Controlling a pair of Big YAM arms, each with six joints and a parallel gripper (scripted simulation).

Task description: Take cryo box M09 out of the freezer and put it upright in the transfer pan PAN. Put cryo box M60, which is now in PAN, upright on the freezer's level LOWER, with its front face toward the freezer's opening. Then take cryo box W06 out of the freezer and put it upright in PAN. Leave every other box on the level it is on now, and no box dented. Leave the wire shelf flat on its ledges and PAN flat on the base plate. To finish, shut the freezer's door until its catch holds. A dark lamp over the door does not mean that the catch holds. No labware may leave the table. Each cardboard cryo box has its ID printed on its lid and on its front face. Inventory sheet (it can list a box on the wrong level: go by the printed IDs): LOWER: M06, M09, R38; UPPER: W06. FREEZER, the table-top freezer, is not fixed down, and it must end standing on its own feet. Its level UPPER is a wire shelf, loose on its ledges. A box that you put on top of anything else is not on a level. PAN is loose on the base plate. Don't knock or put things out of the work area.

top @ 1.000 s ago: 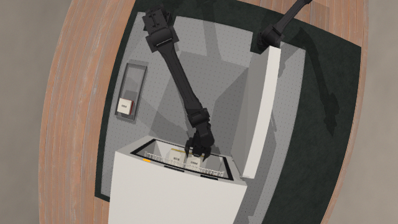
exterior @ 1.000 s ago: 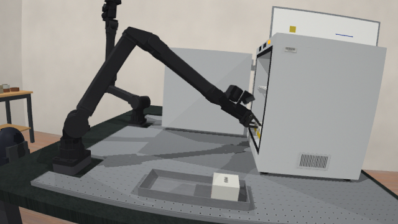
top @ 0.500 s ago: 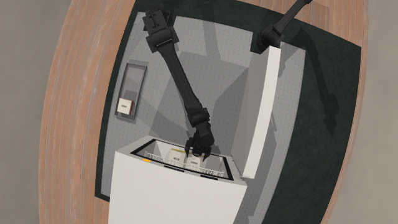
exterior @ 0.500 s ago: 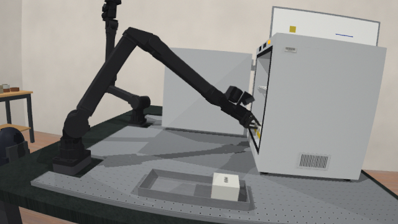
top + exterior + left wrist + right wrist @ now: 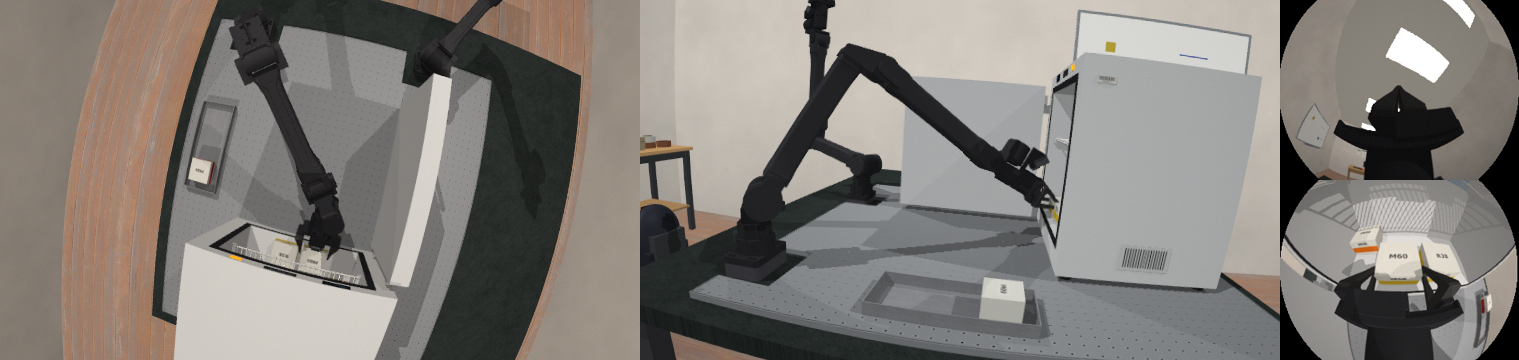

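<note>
Now: the white cryo box 2 cm ahead of my right hand and 1 cm below it. From my right hand the other things lie so: freezer door: 27 cm behind, 22 cm to the left, 16 cm above; grey pan: 43 cm to the right, 25 cm behind, 11 cm below.
</note>
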